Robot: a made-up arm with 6 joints. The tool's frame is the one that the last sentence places.
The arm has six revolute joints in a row. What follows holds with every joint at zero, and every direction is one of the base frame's.
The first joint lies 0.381 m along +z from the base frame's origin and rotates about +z.
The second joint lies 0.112 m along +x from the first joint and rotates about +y.
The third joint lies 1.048 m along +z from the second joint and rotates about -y.
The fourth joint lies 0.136 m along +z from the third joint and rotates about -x.
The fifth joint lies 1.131 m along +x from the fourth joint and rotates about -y.
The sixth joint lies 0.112 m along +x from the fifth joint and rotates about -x.
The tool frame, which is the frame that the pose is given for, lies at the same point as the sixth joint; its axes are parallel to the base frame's.
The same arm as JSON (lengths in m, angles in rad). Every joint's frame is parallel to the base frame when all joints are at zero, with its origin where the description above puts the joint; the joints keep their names.
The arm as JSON. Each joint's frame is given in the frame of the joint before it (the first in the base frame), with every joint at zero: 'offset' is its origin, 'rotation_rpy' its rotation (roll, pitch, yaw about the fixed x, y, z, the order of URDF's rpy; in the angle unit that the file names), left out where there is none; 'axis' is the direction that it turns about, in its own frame. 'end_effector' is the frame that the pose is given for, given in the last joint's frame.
{"length_unit": "m", "angle_unit": "rad", "chain": [{"id": "joint 1", "offset": [0.0, 0.0, 0.381], "axis": "+z"}, {"id": "joint 2", "offset": [0.112, 0.0, 0.0], "axis": "+y"}, {"id": "joint 3", "offset": [0.0, 0.0, 1.048], "axis": "-y"}, {"id": "joint 4", "offset": [0.0, 0.0, 0.136], "axis": "-x"}, {"id": "joint 5", "offset": [1.131, 0.0, 0.0], "axis": "-y"}, {"id": "joint 6", "offset": [0.112, 0.0, 0.0], "axis": "-x"}], "end_effector": {"offset": [0.0, 0.0, 0.0]}}
